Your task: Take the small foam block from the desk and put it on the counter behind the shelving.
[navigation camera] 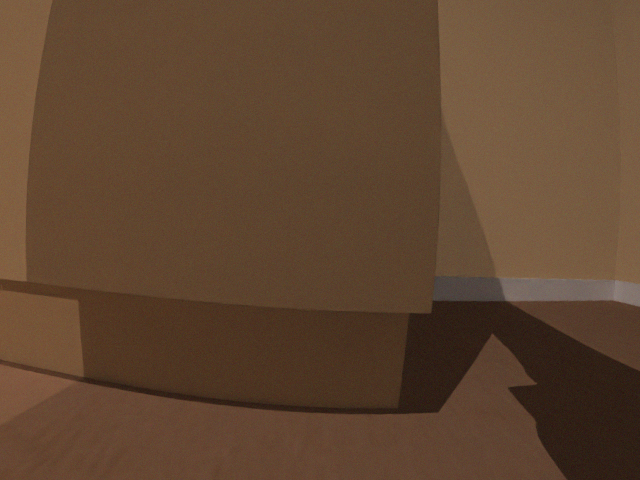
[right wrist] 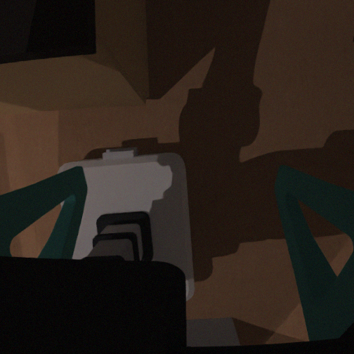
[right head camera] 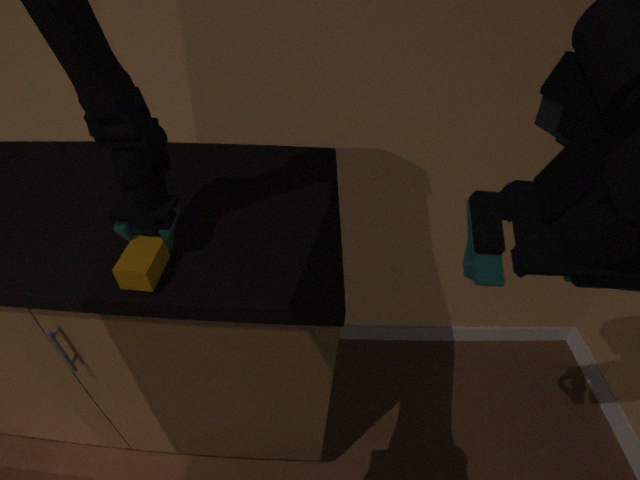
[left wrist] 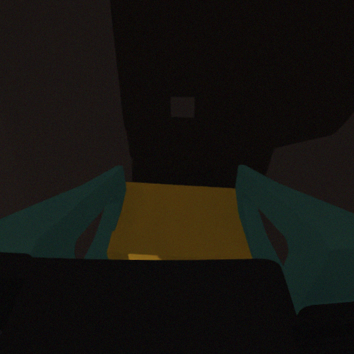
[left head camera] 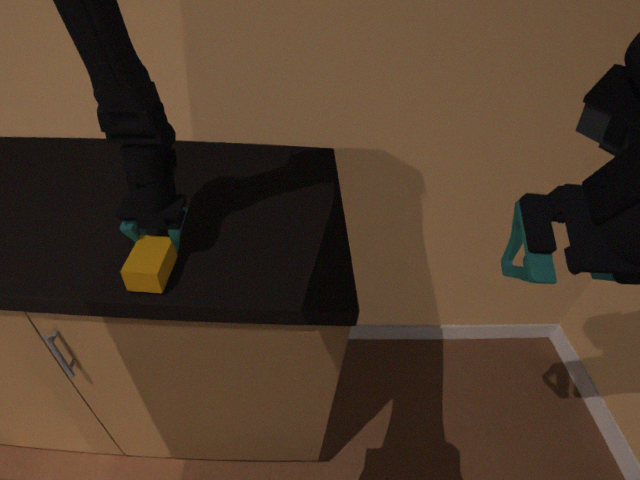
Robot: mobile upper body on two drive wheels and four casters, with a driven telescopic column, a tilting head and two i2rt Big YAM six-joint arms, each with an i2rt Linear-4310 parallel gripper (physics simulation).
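Frame: origin at the left arm's base, x right, y ahead, z up, level; millimetres.
Where they show: right gripper, fingertip midpoint: (right head camera: 516, 271) (left head camera: 548, 270).
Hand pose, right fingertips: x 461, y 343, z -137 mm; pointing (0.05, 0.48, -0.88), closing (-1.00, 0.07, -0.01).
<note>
After its pixels a point has its place.
The small foam block, a yellow box (left head camera: 148, 264) {x 4, y 561, z -343 mm} (right head camera: 140, 263) {x 6, y 562, z -343 mm} (left wrist: 181, 220), is between the fingers of my left gripper (left head camera: 155, 240) {x -1, y 642, z -382 mm} (right head camera: 146, 239) {x -1, y 642, z -382 mm} (left wrist: 180, 175), which is shut on it. The block is over the front part of the dark counter (left head camera: 268, 248) {x 193, y 667, z -396 mm} (right head camera: 258, 248) {x 189, y 667, z -396 mm} (left wrist: 55, 100), close to its surface; whether it touches cannot be told. Its shadow lies close at its right. My right gripper (left head camera: 571, 275) {x 461, y 343, z -137 mm} (right head camera: 528, 279) {x 461, y 343, z -137 mm} (right wrist: 180, 176) is open and empty, away from the counter at the right. The desk and the shelving do not show as such.
A light wood cabinet front (left head camera: 227, 382) {x 106, y 542, z -673 mm} (right head camera: 222, 382) {x 103, y 542, z -683 mm} (navigation camera: 232, 180) {x 147, y 541, z -1036 mm} with a metal handle (left head camera: 61, 356) (right head camera: 62, 352) {x -208, y 525, z -562 mm} is below the counter. A wall stands behind; a white baseboard (left head camera: 496, 332) {x 1242, y 1080, z -1260 mm} (navigation camera: 558, 289) {x 1239, y 1079, z -1258 mm} runs to a corner at the right. My light grey base (right wrist: 125, 185) shows in the right wrist view.
</note>
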